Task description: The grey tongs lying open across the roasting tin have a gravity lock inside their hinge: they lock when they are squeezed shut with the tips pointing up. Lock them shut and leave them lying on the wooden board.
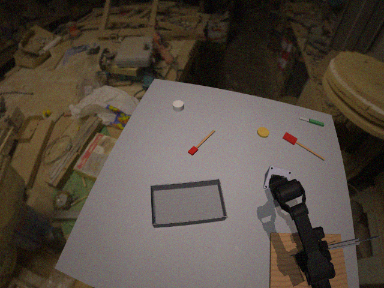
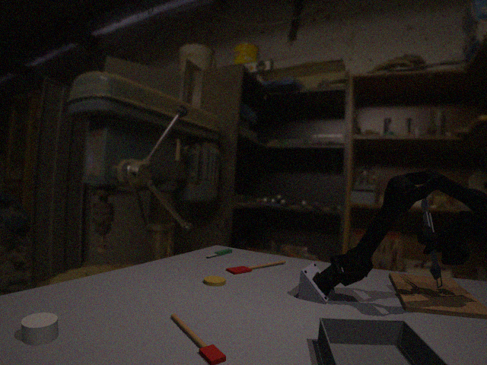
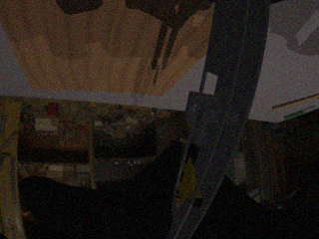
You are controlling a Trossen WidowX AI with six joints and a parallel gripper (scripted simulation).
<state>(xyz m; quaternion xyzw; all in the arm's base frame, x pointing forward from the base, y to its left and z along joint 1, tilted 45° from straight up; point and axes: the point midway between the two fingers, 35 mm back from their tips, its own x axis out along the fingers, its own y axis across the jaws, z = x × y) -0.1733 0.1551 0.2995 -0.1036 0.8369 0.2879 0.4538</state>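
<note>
The wooden board lies 4 cm to the left of my gripper tip and 13 cm below it. Also, from my gripper tip: yellow disc (26 cm ahead, 63 cm to the right, 12 cm below); then white puck (78 cm ahead, 70 cm to the right, 12 cm below); then grey roasting tin (57 cm ahead, 12 cm to the right, 11 cm below).
</note>
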